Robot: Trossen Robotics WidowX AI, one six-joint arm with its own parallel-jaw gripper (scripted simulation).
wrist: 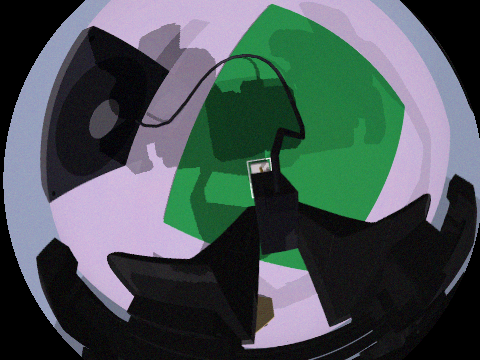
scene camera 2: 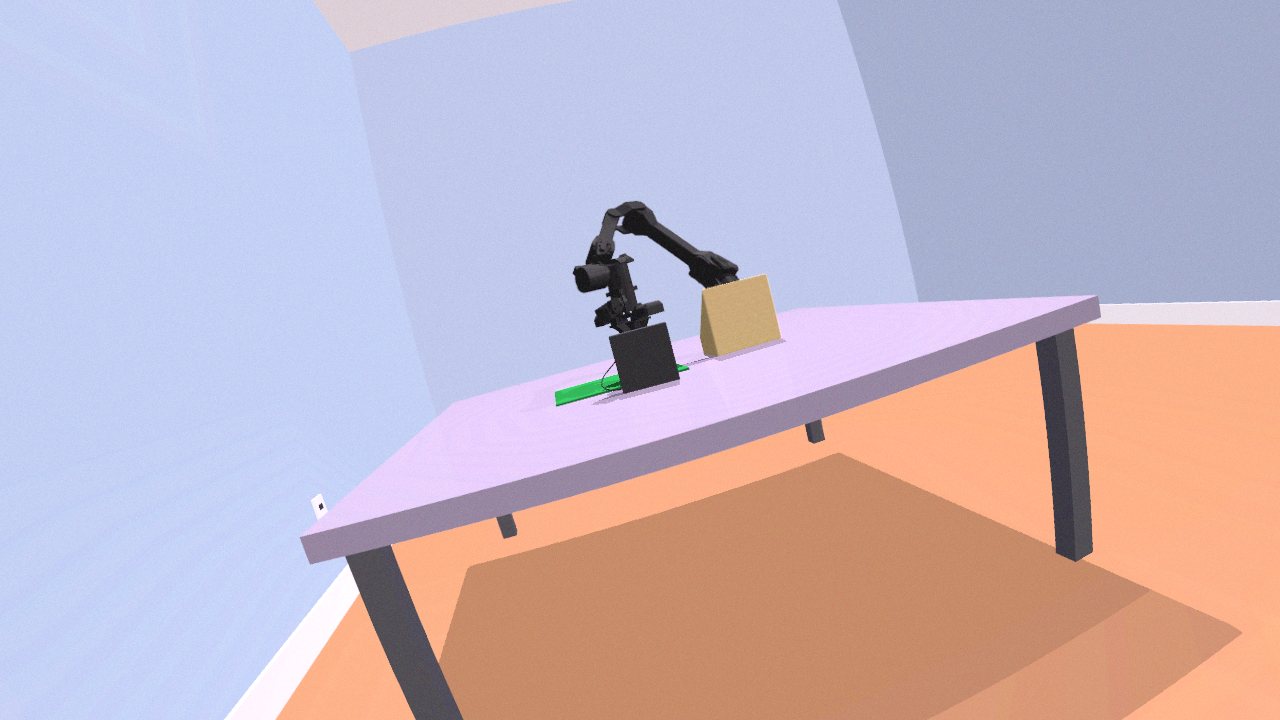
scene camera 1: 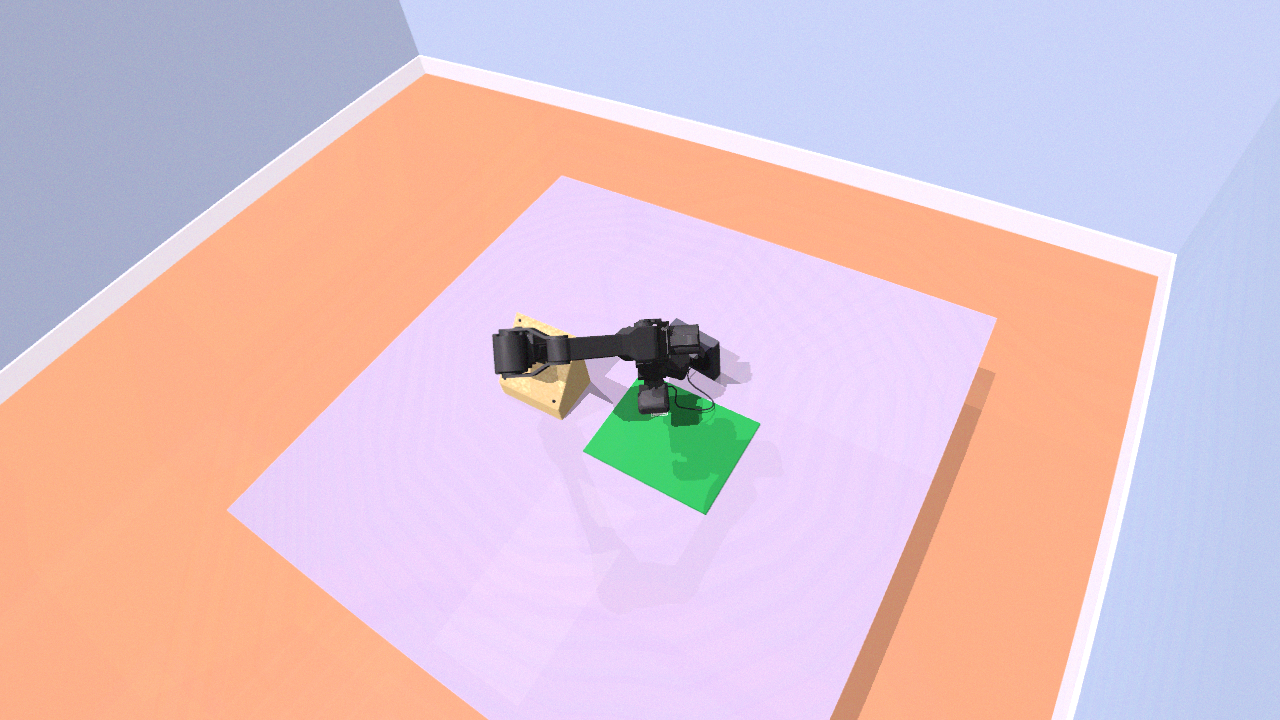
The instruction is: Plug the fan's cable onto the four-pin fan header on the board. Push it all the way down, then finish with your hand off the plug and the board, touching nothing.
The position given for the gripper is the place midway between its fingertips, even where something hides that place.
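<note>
The gripper (scene camera 1: pixel 655 396) appears in the wrist view (wrist: pixel 271 210) as well. Black fan plug (wrist: pixel 277 213) visible. A black square fan (scene camera 2: pixel 644 357) is present, also in the wrist view (wrist: pixel 104 85) and in scene camera 1 (scene camera 1: pixel 707 362). Green board (scene camera 1: pixel 689 455) likewise visible in the wrist view (wrist: pixel 352 118) and in scene camera 2 (scene camera 2: pixel 590 389).
</note>
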